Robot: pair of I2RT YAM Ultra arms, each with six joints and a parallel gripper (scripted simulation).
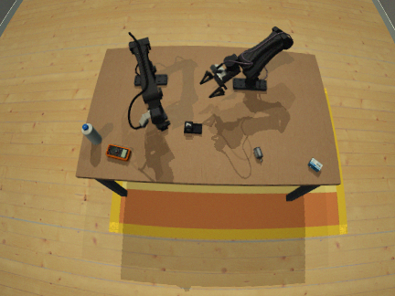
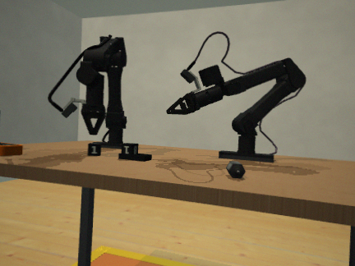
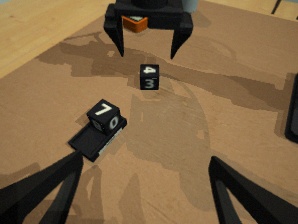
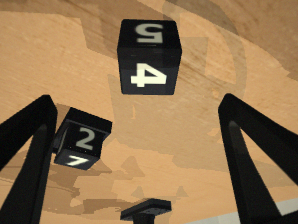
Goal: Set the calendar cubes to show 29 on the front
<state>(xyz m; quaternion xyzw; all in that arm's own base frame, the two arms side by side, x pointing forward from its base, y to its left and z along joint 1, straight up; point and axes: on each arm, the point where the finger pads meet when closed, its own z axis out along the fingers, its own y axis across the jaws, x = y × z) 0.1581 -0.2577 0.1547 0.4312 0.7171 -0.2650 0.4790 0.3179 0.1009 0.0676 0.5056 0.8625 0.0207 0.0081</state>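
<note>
Now: right hand 10 mm past the black calendar tray, 160 mm to the right of it and 70 mm above it.
</note>
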